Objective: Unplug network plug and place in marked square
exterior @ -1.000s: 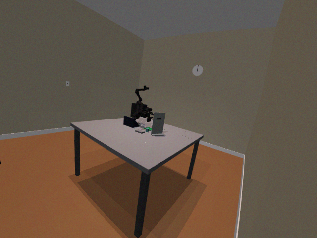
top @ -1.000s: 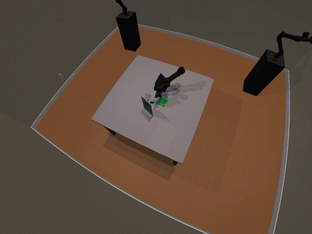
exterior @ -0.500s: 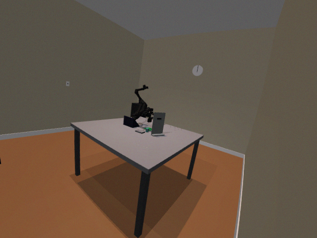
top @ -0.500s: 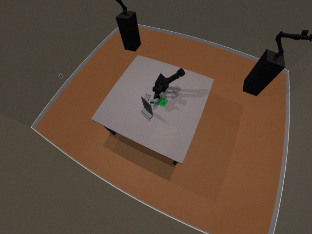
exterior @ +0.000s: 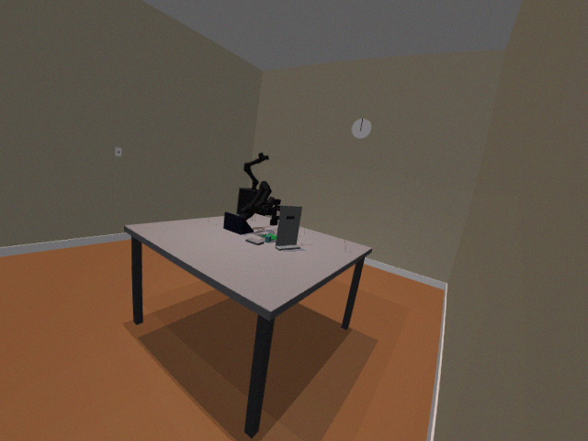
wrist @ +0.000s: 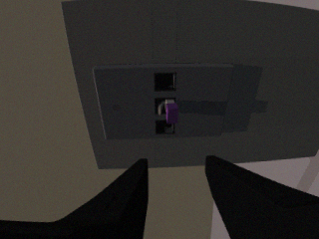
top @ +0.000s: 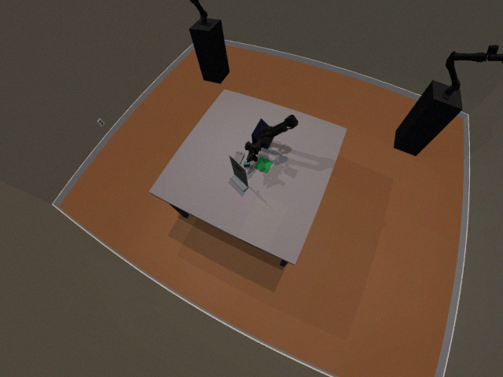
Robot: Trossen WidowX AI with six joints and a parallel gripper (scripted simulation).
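Now: the network plug 60 mm ahead of my gripper tip and 30 mm to the right of it. From my gripper tip the other things lie so: teal block: 70 mm behind, 50 mm to the right, 180 mm below; grey upright panel: 80 mm ahead, 40 mm to the right, 80 mm below; green marked square: 130 mm behind, 70 mm to the left, 200 mm below.
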